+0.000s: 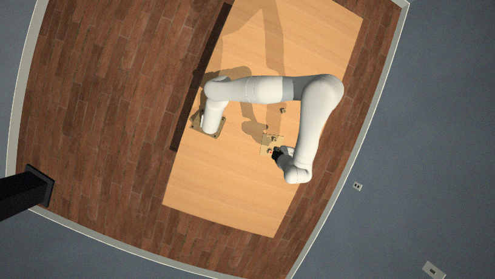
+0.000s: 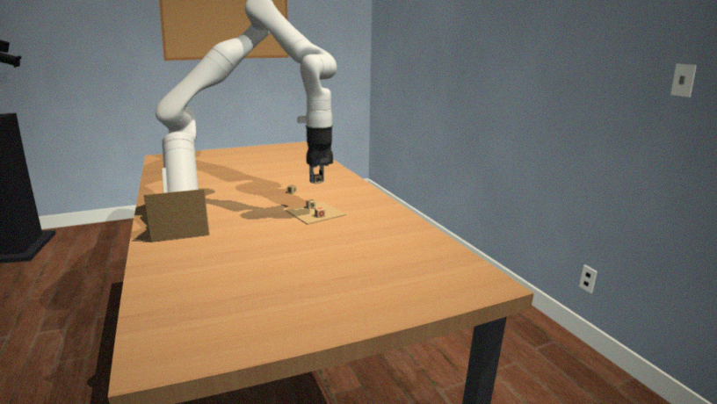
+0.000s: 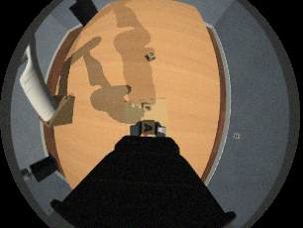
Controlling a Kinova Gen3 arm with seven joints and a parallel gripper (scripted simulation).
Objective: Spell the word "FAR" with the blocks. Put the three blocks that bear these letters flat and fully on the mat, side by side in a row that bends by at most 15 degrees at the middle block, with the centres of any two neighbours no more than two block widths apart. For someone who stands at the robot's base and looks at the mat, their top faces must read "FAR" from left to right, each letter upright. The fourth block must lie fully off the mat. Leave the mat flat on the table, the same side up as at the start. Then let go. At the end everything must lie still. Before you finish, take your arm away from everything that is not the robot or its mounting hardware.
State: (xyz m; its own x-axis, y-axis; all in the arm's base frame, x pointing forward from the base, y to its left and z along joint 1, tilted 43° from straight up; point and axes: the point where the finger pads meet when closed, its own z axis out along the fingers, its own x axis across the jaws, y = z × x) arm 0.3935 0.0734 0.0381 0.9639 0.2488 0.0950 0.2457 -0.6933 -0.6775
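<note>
Right now the tan mat is 120 mm below my hand and 10 mm behind it.
</note>
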